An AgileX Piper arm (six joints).
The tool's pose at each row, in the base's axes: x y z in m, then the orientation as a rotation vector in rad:
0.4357, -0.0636, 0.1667, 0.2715, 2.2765, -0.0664
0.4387, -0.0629, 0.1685, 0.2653, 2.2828, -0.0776
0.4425, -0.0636, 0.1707, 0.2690, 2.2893, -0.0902
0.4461, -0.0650, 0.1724, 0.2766, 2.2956, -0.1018
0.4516, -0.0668, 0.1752, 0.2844, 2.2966, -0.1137
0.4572, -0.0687, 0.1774, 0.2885, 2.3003, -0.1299
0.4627, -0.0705, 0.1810, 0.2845, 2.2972, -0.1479
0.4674, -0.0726, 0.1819, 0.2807, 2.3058, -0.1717
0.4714, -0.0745, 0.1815, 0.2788, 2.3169, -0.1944
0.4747, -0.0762, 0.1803, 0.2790, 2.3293, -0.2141
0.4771, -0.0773, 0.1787, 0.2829, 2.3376, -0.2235
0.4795, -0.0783, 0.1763, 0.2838, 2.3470, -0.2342
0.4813, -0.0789, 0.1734, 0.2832, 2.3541, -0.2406
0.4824, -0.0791, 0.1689, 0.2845, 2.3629, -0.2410
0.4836, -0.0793, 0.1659, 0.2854, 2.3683, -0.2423
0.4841, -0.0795, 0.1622, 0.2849, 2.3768, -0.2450
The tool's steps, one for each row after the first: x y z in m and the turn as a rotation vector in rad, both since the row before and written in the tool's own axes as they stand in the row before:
-0.0031, 0.0014, 0.0009, 0.0064, 0.0049, -0.0088
-0.0042, 0.0002, 0.0014, 0.0107, 0.0061, -0.0021
-0.0038, -0.0005, 0.0017, 0.0112, 0.0064, 0.0010
-0.0060, -0.0004, 0.0024, 0.0112, 0.0012, 0.0017
-0.0056, -0.0005, 0.0029, 0.0132, 0.0033, -0.0027
-0.0066, -0.0004, 0.0018, 0.0116, -0.0044, -0.0082
-0.0041, -0.0009, 0.0032, 0.0163, 0.0070, -0.0114
-0.0026, -0.0008, 0.0035, 0.0161, 0.0099, -0.0100
-0.0016, -0.0007, 0.0035, 0.0146, 0.0117, -0.0077
-0.0006, -0.0003, 0.0030, 0.0081, 0.0085, -0.0013
-0.0001, -0.0001, 0.0035, 0.0081, 0.0092, -0.0040
0.0007, 0.0002, 0.0034, 0.0045, 0.0068, -0.0034
0.0024, 0.0005, 0.0040, 0.0008, 0.0088, -0.0006
0.0012, 0.0004, 0.0030, 0.0013, 0.0054, -0.0006
0.0022, 0.0003, 0.0030, 0.0019, 0.0082, -0.0025

